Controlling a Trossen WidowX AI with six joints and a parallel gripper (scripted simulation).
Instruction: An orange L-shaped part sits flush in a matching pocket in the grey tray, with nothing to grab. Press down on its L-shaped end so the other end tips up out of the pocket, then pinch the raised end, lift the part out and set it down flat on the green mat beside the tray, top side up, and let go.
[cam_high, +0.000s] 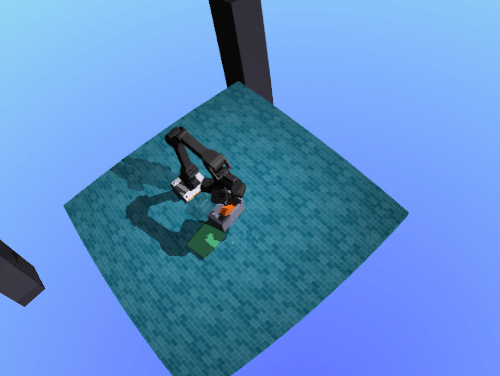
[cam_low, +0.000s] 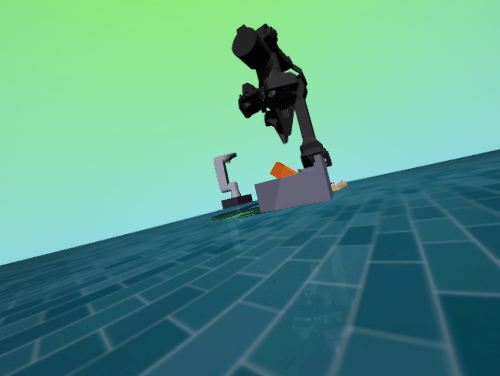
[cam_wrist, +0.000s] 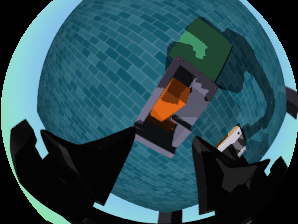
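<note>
The orange L-shaped part lies 100 mm below my gripper tip, 10 mm to the left of it and 10 mm behind it. From my gripper tip the other things lie so: green mat 170 mm to the right, 160 mm below, 10 mm ahead.
</note>
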